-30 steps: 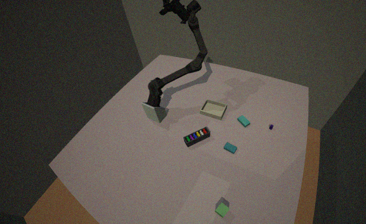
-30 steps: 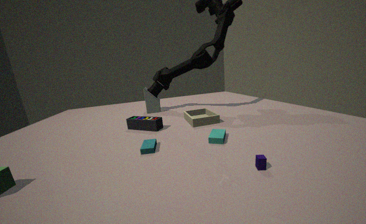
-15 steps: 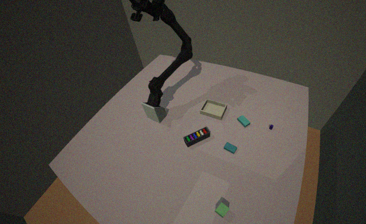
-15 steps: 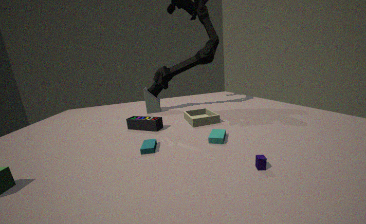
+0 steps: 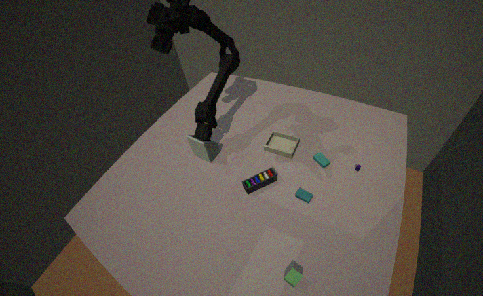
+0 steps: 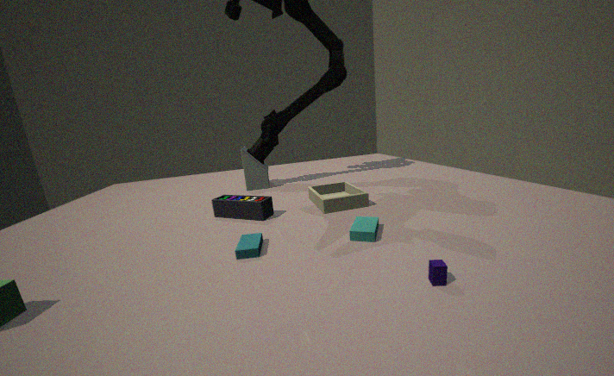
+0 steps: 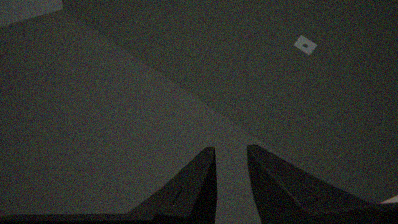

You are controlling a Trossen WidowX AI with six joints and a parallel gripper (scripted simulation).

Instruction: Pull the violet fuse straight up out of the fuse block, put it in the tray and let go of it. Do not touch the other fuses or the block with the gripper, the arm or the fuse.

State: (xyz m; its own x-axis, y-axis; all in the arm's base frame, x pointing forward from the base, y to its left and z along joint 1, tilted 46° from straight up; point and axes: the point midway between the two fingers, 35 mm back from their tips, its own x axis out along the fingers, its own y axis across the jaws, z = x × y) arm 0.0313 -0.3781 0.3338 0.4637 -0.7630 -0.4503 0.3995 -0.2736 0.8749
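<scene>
My gripper tip is now 220 mm short of the violet fuse and 580 mm above it. The rest, counted from my gripper tip: cream tray: 230 mm ahead, 230 mm to the left, 600 mm below; then green cube: 510 mm ahead, 250 mm to the right, 590 mm below; then dark purple cube: 580 mm ahead, 250 mm to the left, 600 mm below.
</scene>
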